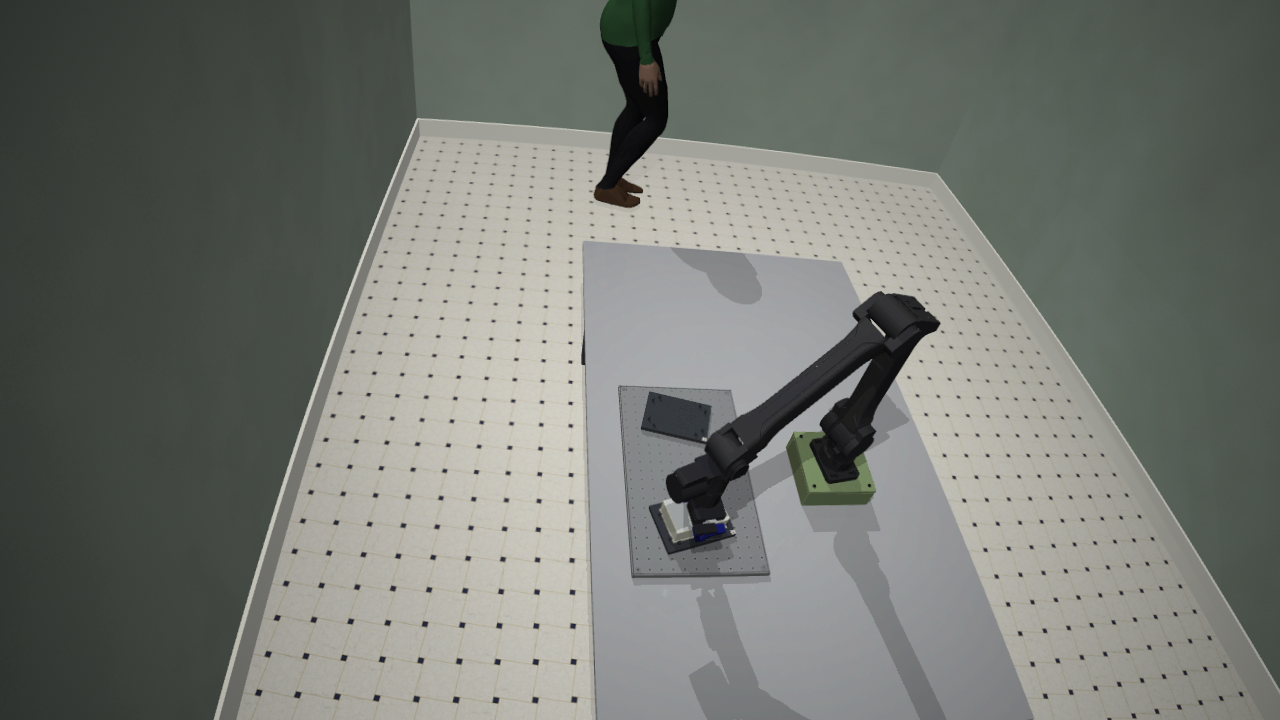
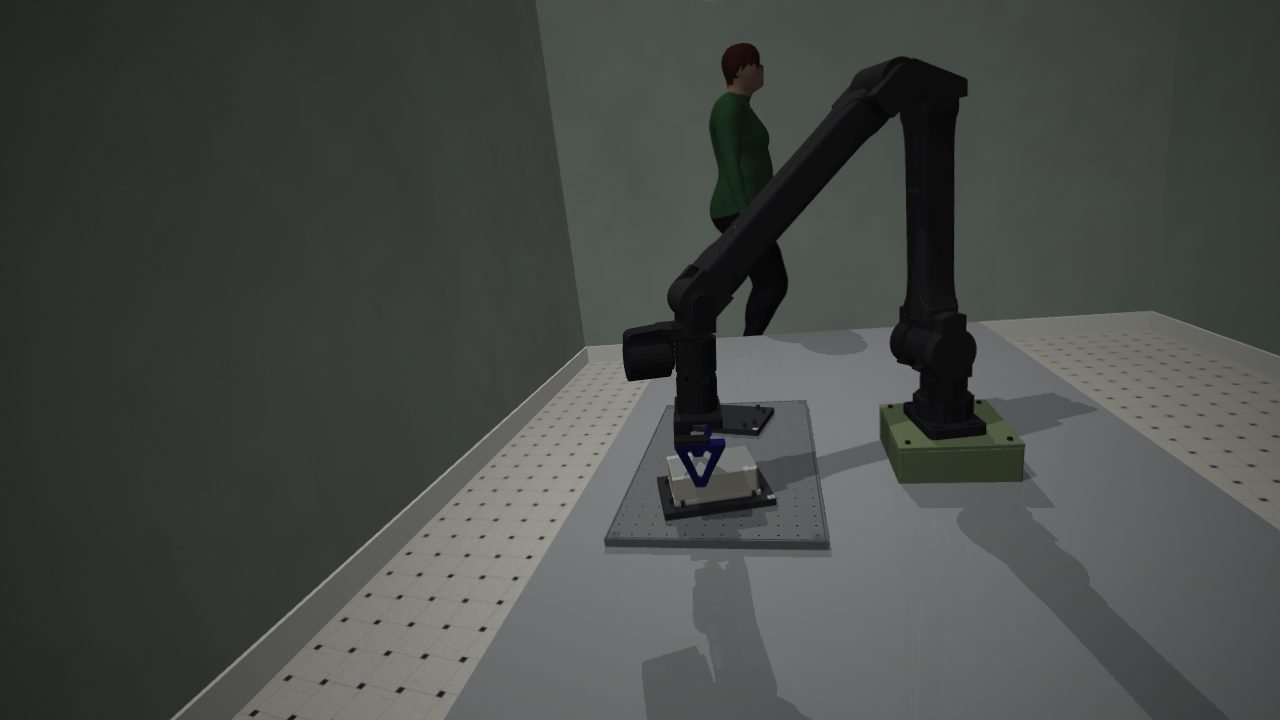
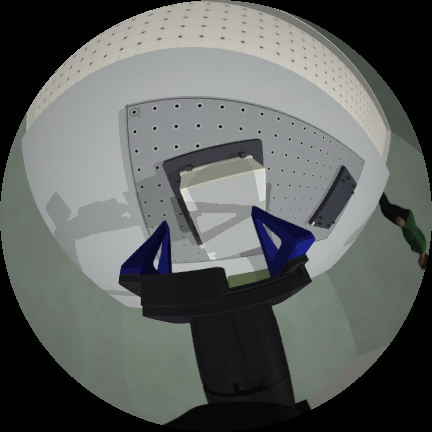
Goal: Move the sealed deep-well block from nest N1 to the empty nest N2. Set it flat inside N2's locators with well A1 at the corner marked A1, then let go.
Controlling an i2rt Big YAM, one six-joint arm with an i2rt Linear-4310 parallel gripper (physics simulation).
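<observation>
The sealed deep-well block, off-white with a pale top, sits in a dark nest, which I take to be N1. My gripper is open, its blue fingers spread wide at the block's two long sides, low over it. Whether a finger touches the block I cannot tell. The empty dark nest, N2, lies farther back, with small locators at its corners. The A1 marks are too small to read.
Both nests stand on a grey perforated board on the table. The arm's green base block is to the right. A person in green stands beyond the table's far end.
</observation>
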